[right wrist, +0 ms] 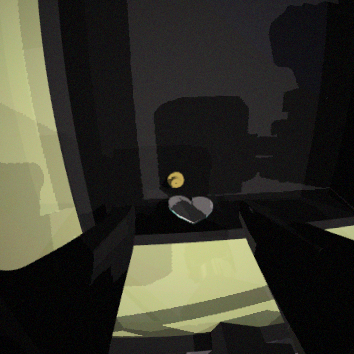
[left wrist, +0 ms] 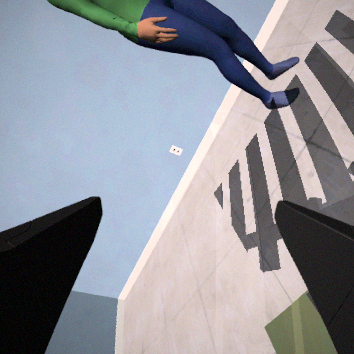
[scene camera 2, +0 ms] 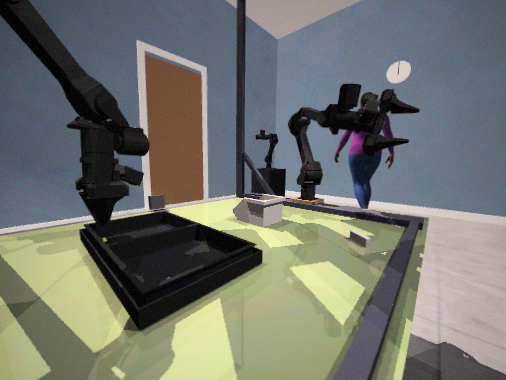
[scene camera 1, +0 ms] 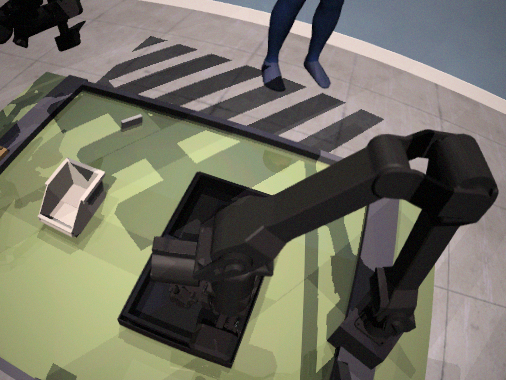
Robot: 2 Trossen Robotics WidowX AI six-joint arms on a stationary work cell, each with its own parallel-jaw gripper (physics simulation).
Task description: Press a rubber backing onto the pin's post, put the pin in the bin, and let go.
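Frame: origin at the left arm's base, x right, y ahead, z up, level; metres.
Where they show: left gripper, fingertip midpoint: (left wrist: 189, 207) (scene camera 2: 414, 125); right gripper, fingertip midpoint: (right wrist: 187, 211) (scene camera 2: 101, 225) (scene camera 1: 227, 322); left arm's base, origin of the base link: (scene camera 2: 307, 198); right arm's base, origin of the base link: (scene camera 1: 377, 323).
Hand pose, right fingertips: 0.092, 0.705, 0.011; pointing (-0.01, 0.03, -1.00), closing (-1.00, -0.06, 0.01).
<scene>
Each offset is from my right fingertips to the centre of the thing, as dx, dy, dz. "pt": to the spot under its first point.
The heart-shaped pin {-0.009, +0.010, -0.024} (right wrist: 191, 211) lies in the black tray {-0.117, -0.079, -0.024} (scene camera 1: 175, 345) (scene camera 2: 200, 289), near its end wall in the right wrist view. A small gold round piece {+0.005, -0.002, -0.034} (right wrist: 175, 180) (scene camera 2: 104, 240) lies close beside it. A tiny pink piece {-0.255, -0.043, -0.033} (scene camera 2: 168, 278) lies in the tray's other compartment. I cannot tell which is the rubber backing. My right gripper (right wrist: 187, 211) (scene camera 2: 103, 224) is partly open and empty, pointing down over the tray, with the pin showing between its fingertips. My left gripper (left wrist: 189, 207) (scene camera 2: 411, 125) is wide open and empty, raised. The bin {-0.099, -0.394, -0.008} (scene camera 1: 84, 210) (scene camera 2: 265, 214) stands upright on the table.
A small grey block {-0.390, -0.429, -0.032} (scene camera 1: 132, 122) (scene camera 2: 360, 239) stands near the table's edge rail {pt -0.477, -0.246, -0.024} (scene camera 1: 210, 120) (scene camera 2: 382, 300). A divider splits the tray into two compartments. The right arm hides much of the tray in scene camera 1. A dark upright square {pt +0.239, -0.201, -0.011} (scene camera 2: 156, 202) stands behind the tray in scene camera 2.
</scene>
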